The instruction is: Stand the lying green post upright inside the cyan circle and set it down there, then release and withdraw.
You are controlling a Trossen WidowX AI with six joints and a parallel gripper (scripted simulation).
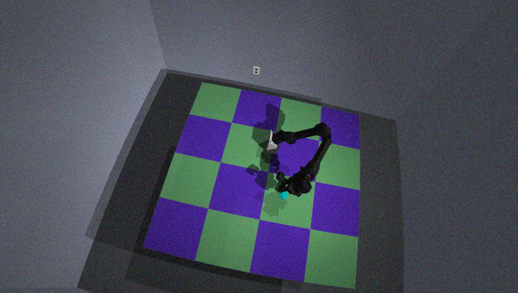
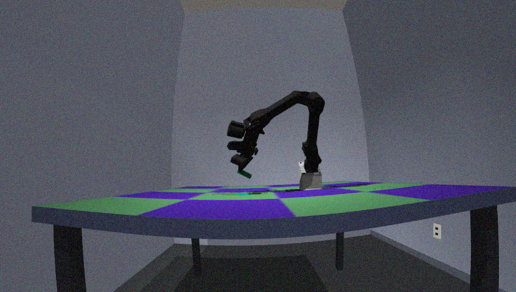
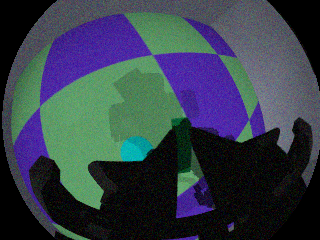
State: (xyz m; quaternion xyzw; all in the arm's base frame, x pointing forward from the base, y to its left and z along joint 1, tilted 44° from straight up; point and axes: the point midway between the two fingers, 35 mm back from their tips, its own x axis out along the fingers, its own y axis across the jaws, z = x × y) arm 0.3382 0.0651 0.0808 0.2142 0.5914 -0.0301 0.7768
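The cyan circle is 10 cm below my gripper tip, 4 cm to the left of it and 1 cm behind it. Round my gripper tip: green post 2 cm behind, 1 cm below.
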